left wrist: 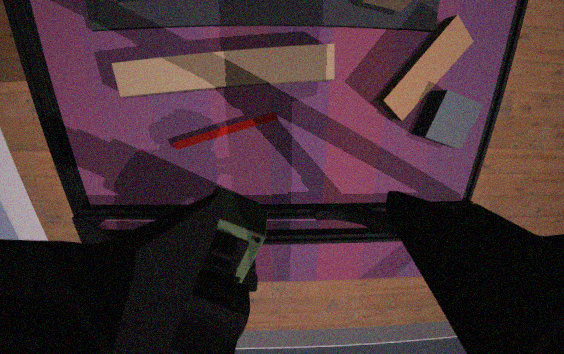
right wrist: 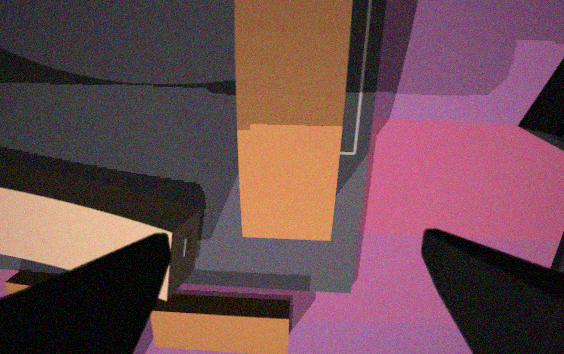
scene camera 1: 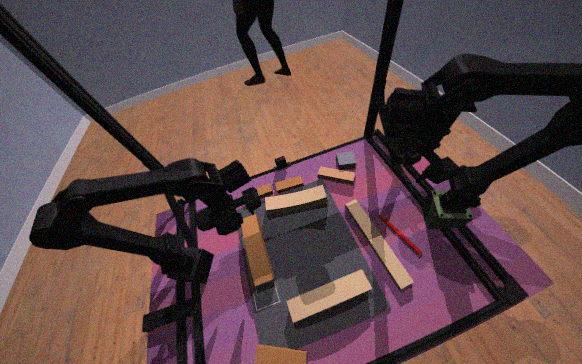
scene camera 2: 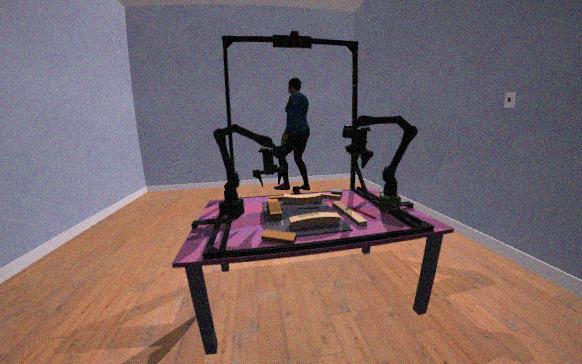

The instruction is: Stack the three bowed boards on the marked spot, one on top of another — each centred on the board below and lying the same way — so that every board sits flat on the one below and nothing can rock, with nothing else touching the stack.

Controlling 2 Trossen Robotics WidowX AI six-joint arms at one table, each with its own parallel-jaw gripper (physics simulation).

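An orange board lies along the left edge of the dark mat, over part of the white marked outline. The outline's front end shows beyond it in scene camera 1; its back end sticks out past the outline in the right wrist view. A pale bowed board stands at the mat's back; another is at its front, both apart from the orange one. My right gripper is open and empty, above the orange board's back end. My left gripper is open and empty, high at the right.
A long pale plank and a red stick lie right of the mat. A grey block and small wooden blocks lie at the back. An orange block lies at the front.
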